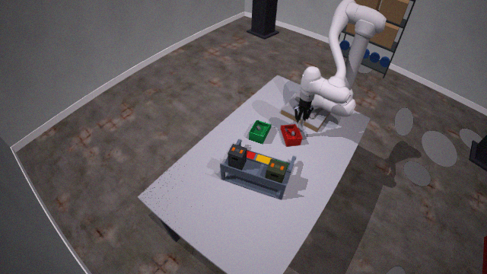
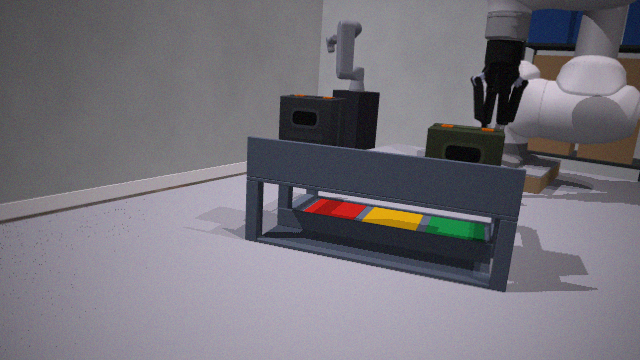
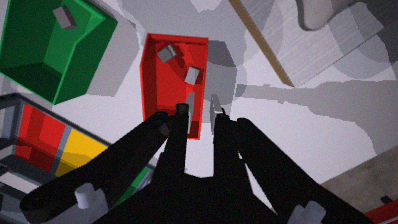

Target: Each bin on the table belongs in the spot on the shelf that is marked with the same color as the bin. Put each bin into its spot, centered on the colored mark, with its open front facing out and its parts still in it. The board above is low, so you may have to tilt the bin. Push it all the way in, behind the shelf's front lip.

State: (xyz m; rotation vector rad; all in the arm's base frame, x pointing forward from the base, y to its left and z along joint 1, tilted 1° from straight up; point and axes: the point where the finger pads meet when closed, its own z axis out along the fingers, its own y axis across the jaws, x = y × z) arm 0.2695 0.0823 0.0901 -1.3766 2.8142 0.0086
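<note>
Now: the red bin 4 cm ahead of my hand, 3 cm to the right of it and 10 cm below it. Round my hand: olive box: 43 cm ahead, 13 cm to the left, 1 cm above; green bin: 16 cm ahead, 20 cm to the right, 10 cm below; dark grey box: 51 cm ahead, 8 cm to the right, 3 cm above.
</note>
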